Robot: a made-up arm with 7 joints. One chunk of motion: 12 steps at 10 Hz.
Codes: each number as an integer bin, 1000 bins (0 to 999) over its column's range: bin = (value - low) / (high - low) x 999, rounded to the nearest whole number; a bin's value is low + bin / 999 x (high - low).
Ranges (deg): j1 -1.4..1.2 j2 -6.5..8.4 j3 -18..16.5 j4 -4.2..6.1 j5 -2.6..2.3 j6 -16.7..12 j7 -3.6..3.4
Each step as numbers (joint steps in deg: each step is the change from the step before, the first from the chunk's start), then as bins.
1 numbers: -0.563 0.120 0.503 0.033 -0.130 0.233 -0.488
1 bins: 322 444 536 411 504 589 444
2 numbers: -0.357 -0.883 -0.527 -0.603 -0.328 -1.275 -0.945
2 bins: 401 377 506 349 463 537 379
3 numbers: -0.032 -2.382 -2.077 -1.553 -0.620 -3.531 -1.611
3 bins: 526 276 461 257 404 458 284
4 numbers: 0.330 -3.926 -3.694 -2.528 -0.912 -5.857 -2.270
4 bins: 665 173 414 162 344 377 190
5 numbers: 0.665 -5.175 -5.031 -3.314 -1.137 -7.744 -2.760
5 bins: 793 89 376 86 298 312 120
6 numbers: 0.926 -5.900 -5.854 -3.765 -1.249 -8.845 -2.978
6 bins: 894 40 352 42 275 273 89
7 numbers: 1.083 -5.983 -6.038 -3.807 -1.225 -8.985 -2.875
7 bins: 954 35 346 38 280 269 103
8 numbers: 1.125 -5.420 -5.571 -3.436 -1.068 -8.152 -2.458
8 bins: 970 72 360 74 312 298 163
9 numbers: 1.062 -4.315 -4.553 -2.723 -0.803 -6.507 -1.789
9 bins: 946 146 389 143 366 355 258
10 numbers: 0.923 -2.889 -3.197 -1.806 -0.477 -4.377 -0.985
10 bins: 893 242 429 232 433 429 373
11 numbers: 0.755 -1.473 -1.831 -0.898 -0.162 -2.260 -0.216
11 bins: 828 337 468 320 497 503 483
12 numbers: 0.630 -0.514 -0.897 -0.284 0.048 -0.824 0.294
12 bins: 780 401 495 380 540 553 556
